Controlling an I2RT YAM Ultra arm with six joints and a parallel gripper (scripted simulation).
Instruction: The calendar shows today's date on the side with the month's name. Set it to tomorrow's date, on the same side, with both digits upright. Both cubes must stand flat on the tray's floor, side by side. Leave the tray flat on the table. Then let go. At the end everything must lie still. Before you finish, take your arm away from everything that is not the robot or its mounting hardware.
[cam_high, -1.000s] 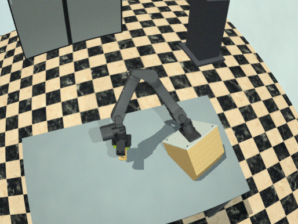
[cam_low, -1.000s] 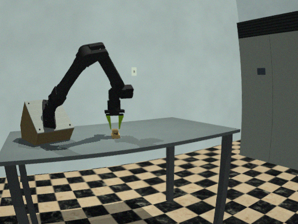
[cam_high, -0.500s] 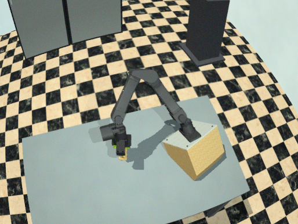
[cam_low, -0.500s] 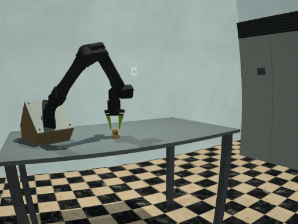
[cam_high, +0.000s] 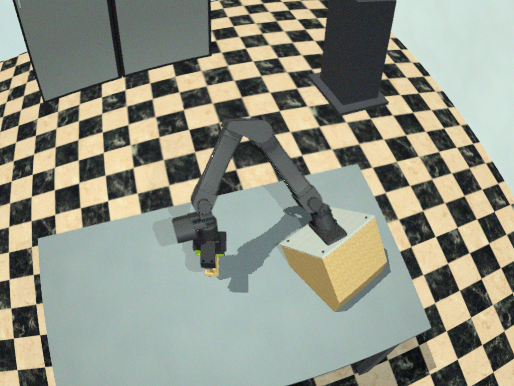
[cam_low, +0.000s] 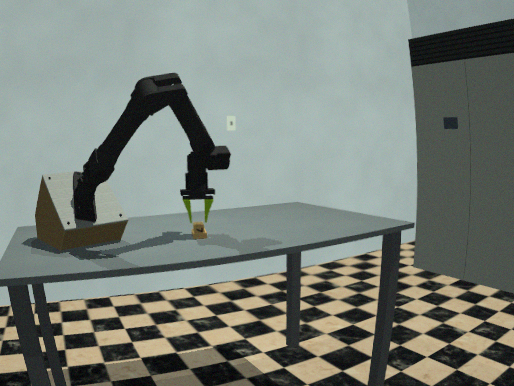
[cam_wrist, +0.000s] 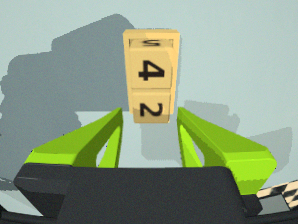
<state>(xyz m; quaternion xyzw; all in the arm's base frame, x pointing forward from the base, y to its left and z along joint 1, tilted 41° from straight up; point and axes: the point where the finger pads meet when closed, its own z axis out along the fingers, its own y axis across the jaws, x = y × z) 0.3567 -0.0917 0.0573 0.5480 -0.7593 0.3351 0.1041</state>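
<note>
Now: the tan tray 10 mm ahead of my hand, 20 mm to the left of it and 40 mm below it.
</note>
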